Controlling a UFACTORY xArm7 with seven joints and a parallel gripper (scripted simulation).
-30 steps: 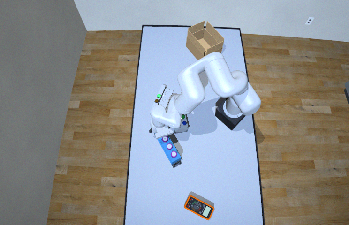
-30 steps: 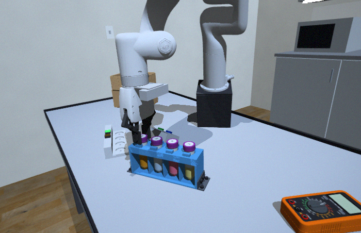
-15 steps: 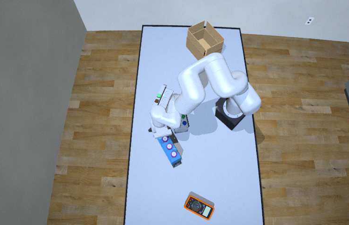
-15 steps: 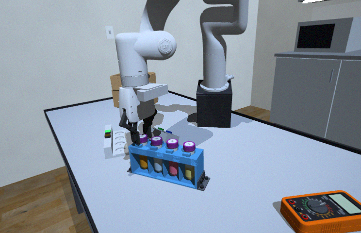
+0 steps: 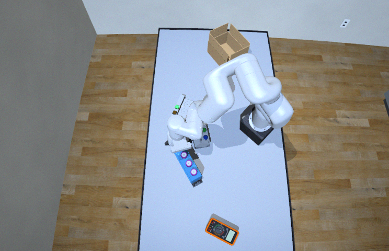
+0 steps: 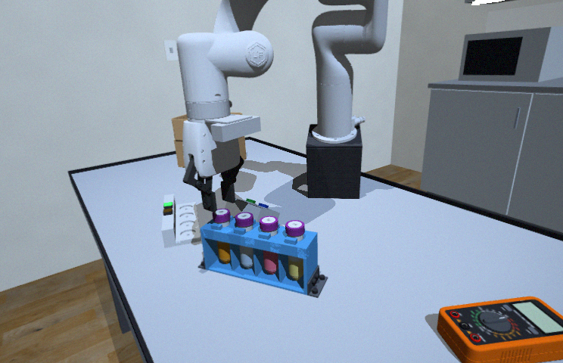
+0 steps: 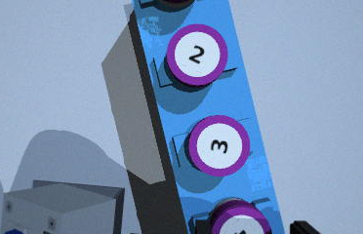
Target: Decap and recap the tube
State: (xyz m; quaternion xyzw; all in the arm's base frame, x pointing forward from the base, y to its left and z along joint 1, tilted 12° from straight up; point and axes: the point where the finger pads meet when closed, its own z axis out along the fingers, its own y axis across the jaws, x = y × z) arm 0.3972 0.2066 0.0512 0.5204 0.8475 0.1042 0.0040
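The cap 4 is 40 mm below my hand. Round my hand: cap 3: 40 mm to the left, 40 mm below, 40 mm behind; then cap marked 1: 120 mm to the left, 100 mm behind, 40 mm below; then purple cap marked 2: 80 mm to the left, 70 mm behind, 40 mm below.
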